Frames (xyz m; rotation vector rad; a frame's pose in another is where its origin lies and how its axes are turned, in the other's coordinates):
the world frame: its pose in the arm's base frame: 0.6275 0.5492 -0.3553 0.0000 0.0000 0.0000
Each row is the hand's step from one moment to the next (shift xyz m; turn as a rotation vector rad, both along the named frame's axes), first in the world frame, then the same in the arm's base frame.
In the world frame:
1: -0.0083 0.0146 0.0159 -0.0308 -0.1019 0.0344
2: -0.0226 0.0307 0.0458 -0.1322 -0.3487 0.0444
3: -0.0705 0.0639 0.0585 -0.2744 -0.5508 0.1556
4: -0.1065 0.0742 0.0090 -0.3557 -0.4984 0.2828
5: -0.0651 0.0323 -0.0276 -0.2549 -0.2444 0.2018
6: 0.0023 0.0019 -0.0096 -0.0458 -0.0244 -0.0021
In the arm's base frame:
1: -0.0083 0.0146 0.0159 -0.0308 -0.1019 0.0344
2: -0.0226 0.0307 0.0458 -0.1322 -0.3487 0.0444
3: -0.0705 0.0639 0.0585 -0.2744 -0.5508 0.1556
4: -0.1065 0.0742 0.0090 -0.3557 -0.4984 0.2828
5: -0.0651 0.0323 -0.0276 -0.2549 -0.2444 0.2018
6: 0.0023 0.0019 -0.0096 -0.0458 -0.0244 -0.0021

